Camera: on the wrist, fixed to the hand. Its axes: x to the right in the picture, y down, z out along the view.
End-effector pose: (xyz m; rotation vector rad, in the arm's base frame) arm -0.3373 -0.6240 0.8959 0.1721 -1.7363 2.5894
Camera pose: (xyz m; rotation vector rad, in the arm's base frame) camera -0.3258 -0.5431 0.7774 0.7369 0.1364 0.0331
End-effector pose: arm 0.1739 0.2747 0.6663 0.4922 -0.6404 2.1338
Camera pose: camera 0.1127 0.2884 0.5367 0.1441 0.6155 -0.7383
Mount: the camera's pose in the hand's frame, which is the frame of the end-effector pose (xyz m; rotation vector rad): -0.0272 0.0774 -0.1183 0.0513 0.6904 -3.0538
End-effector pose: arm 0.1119 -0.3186 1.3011 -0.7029 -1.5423 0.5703
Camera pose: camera 0.2381 -0.2908 1.2377 1.5429 -0.4054 -1.6855
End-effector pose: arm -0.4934 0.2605 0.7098 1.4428 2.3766 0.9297
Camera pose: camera -0.4804 0.2141 0.8455 -2.4850 1.4876 -0.0172
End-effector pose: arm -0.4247 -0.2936 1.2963 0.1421 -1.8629 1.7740
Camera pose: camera -0.3986 -0.1802 1.2115 1.1509 0.2584 -0.5269
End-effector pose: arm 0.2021 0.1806 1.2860 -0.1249 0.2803 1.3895
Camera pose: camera 0.1076 0.1390 1.1857 -0.5890 0.2835 -1.7401
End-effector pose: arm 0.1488 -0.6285 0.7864 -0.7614 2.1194 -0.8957
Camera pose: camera 0.0540 -0.5207 0.7974 1.7277 0.5074 1.0172
